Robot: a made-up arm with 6 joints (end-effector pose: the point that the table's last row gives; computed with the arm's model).
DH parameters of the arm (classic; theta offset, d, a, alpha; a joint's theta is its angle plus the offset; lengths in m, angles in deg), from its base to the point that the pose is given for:
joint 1: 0 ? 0 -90
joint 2: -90 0 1.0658 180
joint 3: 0 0 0 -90
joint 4: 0 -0.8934 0 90
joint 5: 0 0.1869 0 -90
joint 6: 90 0 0 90
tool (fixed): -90 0 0 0
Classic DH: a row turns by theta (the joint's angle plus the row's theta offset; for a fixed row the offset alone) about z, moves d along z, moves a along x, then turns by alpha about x.
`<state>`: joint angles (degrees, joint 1 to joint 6).
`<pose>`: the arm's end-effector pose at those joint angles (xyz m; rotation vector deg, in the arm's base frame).
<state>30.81 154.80 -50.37 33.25 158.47 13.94</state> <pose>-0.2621 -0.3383 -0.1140 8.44 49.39 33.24</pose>
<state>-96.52 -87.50 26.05 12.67 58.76 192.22</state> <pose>-0.0155 1.4706 1.4122 -9.74 -17.88 70.62</pose>
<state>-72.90 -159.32 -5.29 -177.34 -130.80 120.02</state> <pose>-0.1673 1.1787 -0.0350 95.75 26.49 -94.76</pose>
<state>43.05 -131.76 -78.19 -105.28 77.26 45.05</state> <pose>-0.1209 -0.0455 0.4650 97.55 -24.68 -18.65</pose>
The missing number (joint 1, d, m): 0.5631
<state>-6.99 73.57 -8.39 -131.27 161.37 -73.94</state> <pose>1.0156 -0.0003 -0.0397 -31.99 -91.52 -67.97</pose>
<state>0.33 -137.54 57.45 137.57 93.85 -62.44</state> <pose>-1.5506 0.1290 -0.5761 -114.23 -96.48 -88.02</pose>
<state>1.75 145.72 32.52 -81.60 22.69 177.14</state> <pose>0.0792 -0.0249 -1.0659 -83.59 95.24 82.07</pose>
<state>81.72 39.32 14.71 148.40 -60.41 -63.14</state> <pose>0.0626 1.5354 1.1046 -64.83 -55.75 20.53</pose>
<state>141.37 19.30 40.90 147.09 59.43 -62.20</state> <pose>-0.9928 0.5926 1.9923 37.23 104.71 -122.84</pose>
